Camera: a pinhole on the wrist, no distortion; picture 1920 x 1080 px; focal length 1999.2 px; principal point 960.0 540.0 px. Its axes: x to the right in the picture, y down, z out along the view. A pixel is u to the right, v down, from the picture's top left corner.
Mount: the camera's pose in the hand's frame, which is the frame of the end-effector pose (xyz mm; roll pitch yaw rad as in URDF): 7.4 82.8 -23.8 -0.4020 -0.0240 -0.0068
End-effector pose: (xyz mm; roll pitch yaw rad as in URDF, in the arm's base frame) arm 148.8 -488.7 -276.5 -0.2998 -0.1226 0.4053
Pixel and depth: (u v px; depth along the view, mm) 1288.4 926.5 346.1
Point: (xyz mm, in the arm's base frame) 45.8 -155.7 -95.4
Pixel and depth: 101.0 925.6 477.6
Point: -244.8 -167.2 -50.7
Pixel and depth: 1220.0 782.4 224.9
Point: 72.6 -262.3 -165.7
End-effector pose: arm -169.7 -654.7 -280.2 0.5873 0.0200 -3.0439
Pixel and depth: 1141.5 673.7 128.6
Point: -182.9 -723.0 -126.3
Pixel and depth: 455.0 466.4 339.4
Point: -91.2 -656.1 77.3
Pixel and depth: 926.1 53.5 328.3
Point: -176.1 -598.4 53.7
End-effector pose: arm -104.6 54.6 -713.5 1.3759 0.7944 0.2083
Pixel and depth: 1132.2 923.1 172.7
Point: 66.7 3.7 -586.5
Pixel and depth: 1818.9 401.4 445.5
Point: 308.2 -217.0 -637.8
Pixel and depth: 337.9 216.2 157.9
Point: -13.3 -32.7 -580.1
